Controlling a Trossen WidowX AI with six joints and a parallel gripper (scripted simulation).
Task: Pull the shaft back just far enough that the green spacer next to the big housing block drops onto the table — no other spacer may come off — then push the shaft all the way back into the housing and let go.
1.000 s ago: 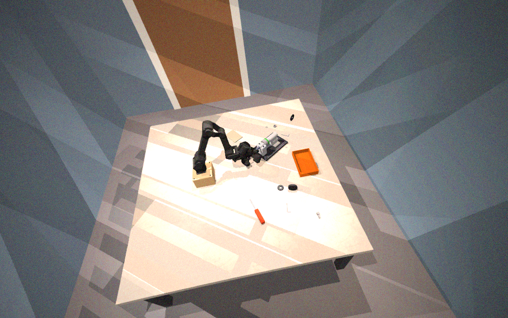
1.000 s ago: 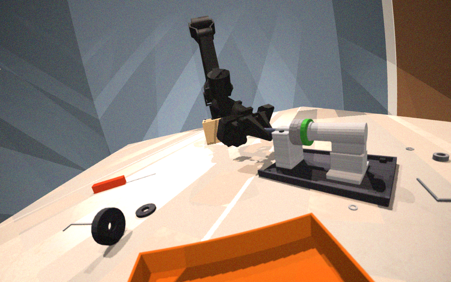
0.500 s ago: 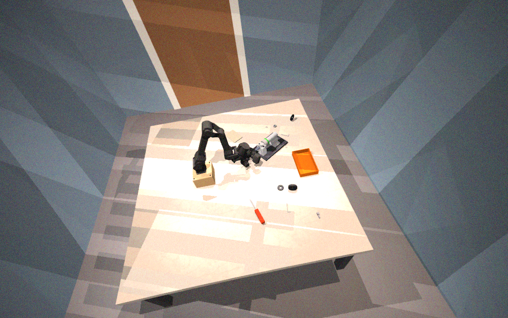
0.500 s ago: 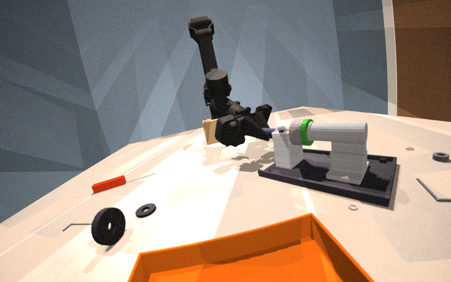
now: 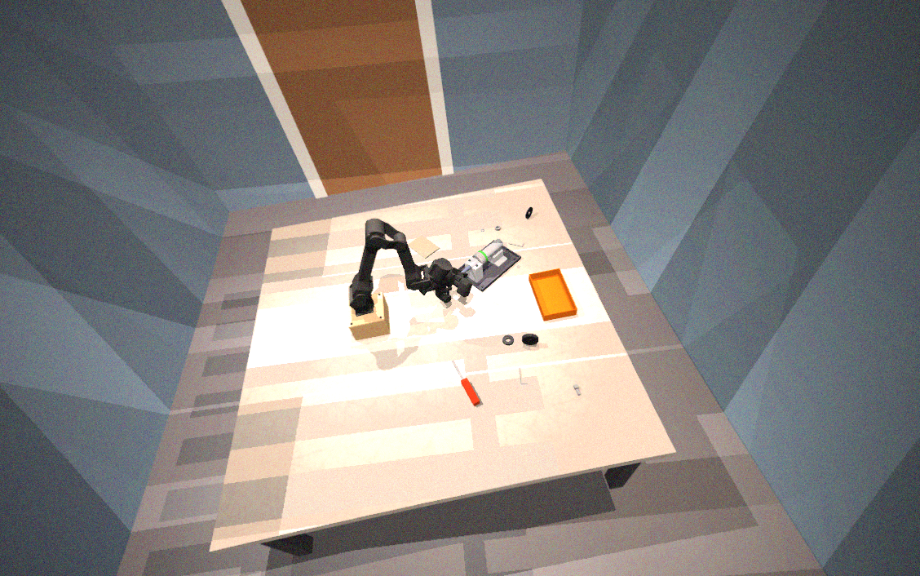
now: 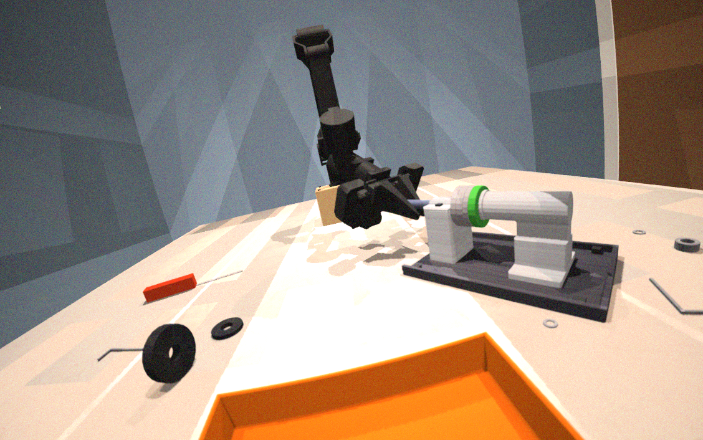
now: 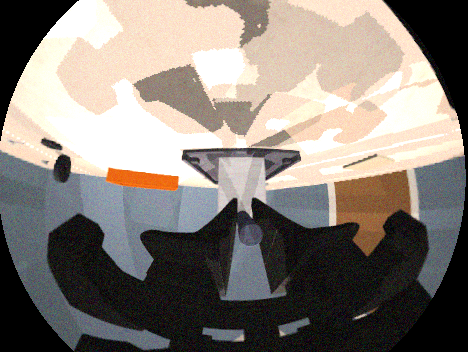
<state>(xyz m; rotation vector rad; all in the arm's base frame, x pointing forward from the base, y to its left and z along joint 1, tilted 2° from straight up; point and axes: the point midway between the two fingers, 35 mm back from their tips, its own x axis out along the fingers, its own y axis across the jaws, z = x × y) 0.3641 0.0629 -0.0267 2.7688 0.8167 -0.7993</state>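
My gripper tip is now 5 cm short of the shaft, 3 cm to the right of it and 2 cm below it. From my gripper tip the other things lie so: orange tray: 29 cm ahead, 15 cm to the right, 5 cm below; then grey spacer: 7 cm ahead, 4 cm to the left, 2 cm above; then green spacer: 8 cm ahead, 5 cm to the left, 2 cm above.
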